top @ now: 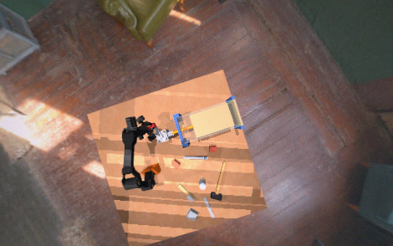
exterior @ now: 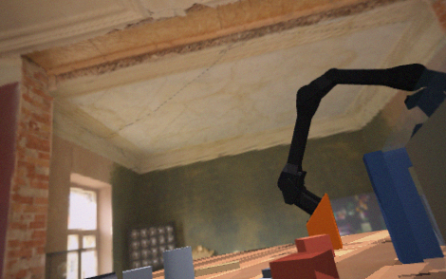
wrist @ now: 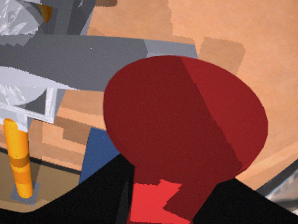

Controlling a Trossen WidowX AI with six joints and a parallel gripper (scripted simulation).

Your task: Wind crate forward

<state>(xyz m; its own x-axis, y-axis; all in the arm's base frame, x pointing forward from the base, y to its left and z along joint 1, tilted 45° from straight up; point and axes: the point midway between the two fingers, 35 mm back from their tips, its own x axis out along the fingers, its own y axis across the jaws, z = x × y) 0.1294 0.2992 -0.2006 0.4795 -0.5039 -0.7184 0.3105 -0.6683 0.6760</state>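
Right now my gripper tip is 4 cm to the left of the winch handle and 3 cm above it. The rest, counted from my gripper tip: grey hand winch 11 cm to the right, 10 cm below; red knob 2 cm behind, 1 cm to the right; clear-panelled guard cubby 42 cm ahead, 8 cm to the right, 2 cm below.
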